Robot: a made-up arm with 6 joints.
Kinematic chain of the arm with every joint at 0, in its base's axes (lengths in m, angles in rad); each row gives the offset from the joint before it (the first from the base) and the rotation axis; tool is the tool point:
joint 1: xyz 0 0 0.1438 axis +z
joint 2: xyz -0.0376 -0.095 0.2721 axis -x
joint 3: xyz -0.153 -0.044 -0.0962 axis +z
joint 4: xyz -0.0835 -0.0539 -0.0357 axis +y
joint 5: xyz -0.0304 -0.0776 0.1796 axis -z
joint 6: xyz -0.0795 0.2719 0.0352 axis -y
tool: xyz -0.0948 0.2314 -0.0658
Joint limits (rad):
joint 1: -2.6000..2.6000
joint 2: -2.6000..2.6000
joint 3: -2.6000..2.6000
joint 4: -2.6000..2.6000
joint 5: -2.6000..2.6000
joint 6: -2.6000..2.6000
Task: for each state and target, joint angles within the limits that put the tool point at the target. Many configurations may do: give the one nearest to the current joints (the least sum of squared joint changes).
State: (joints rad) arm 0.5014 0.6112 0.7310 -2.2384 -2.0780 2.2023
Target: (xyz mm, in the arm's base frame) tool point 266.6 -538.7 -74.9
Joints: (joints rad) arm 0.4235 0.4448 0.7110 -2.1264 -1.9550 2.2548
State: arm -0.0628 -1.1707 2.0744 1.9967 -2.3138 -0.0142
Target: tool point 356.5 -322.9 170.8
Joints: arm -0.2684 -0.9807 1.0709 1.8286 -2.6000 -0.0146
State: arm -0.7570 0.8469 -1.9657 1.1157 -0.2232 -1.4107
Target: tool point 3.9 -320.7 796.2
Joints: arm 0.0072 1.0265 -2.1874 1.4687 0.1389 -1.5698
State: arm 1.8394 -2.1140 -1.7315 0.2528 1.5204 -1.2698
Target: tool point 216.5 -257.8 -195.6
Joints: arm 2.0519 -1.3725 -1.2080 0.6000 2.2458 -1.4600
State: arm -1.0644 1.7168 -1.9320 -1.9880 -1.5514 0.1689
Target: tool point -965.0 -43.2 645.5
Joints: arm -0.6815 1.9155 -1.2766 -1.8487 -1.9669 -0.5276
